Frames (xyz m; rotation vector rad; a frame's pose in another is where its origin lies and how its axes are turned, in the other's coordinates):
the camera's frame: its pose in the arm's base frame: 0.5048 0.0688 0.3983 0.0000 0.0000 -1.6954
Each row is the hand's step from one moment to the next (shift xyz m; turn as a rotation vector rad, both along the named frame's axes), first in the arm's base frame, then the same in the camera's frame.
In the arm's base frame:
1: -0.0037 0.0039 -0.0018 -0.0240 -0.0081 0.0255
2: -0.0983 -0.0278 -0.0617 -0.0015 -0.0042 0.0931
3: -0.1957 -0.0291 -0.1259 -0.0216 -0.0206 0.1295
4: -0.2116 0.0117 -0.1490 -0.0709 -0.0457 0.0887
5: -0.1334 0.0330 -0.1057 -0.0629 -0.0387 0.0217
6: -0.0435 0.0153 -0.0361 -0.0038 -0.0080 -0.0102
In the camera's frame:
1: -0.0034 -0.0042 -0.0018 0.0110 -0.0228 0.0255
2: 0.0398 -0.0941 -0.0617 0.0044 -0.0010 0.0931
3: 0.0532 -0.1906 -0.1259 0.0231 -0.0189 0.1295
4: 0.0147 -0.2114 -0.1490 0.0542 -0.0647 0.0887
5: -0.0162 -0.1365 -0.1057 0.0462 -0.0576 0.0217
6: -0.0098 -0.0451 -0.0361 0.0084 -0.0028 -0.0102

